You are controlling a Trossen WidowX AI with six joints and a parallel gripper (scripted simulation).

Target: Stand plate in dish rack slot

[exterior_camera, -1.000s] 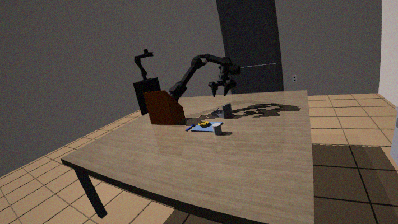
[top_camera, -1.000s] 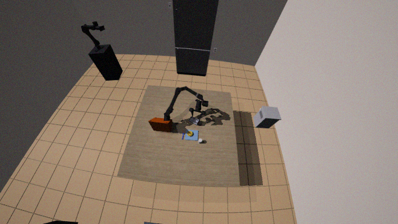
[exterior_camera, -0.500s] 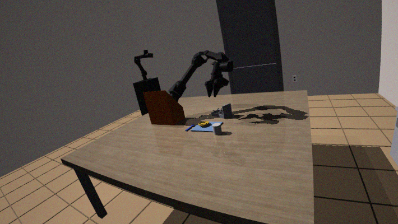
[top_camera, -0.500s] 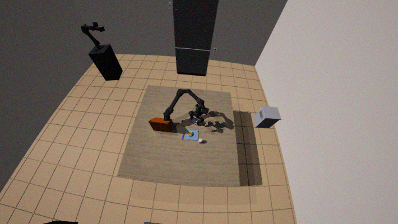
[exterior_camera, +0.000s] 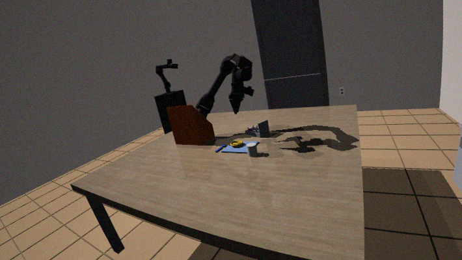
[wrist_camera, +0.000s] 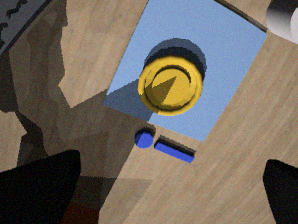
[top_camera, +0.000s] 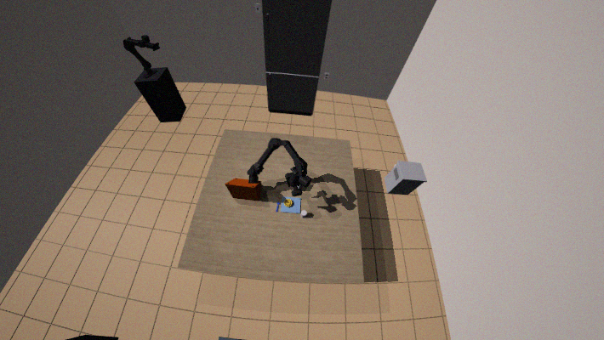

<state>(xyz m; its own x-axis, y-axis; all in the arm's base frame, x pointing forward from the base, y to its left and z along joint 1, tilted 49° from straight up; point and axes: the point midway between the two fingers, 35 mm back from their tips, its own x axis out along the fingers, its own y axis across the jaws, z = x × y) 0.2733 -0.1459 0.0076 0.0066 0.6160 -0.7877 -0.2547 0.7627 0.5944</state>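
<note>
My gripper tip is 20 mm past the yellow plate, 30 mm to the left of it and 150 mm above it. The rest, counted from my gripper tip: white cup: 90 mm ahead, 130 mm to the right, 150 mm below; then grey dish rack: 40 mm ahead, 150 mm to the left, 150 mm below; then blue mat: 40 mm to the right, 170 mm below.
</note>
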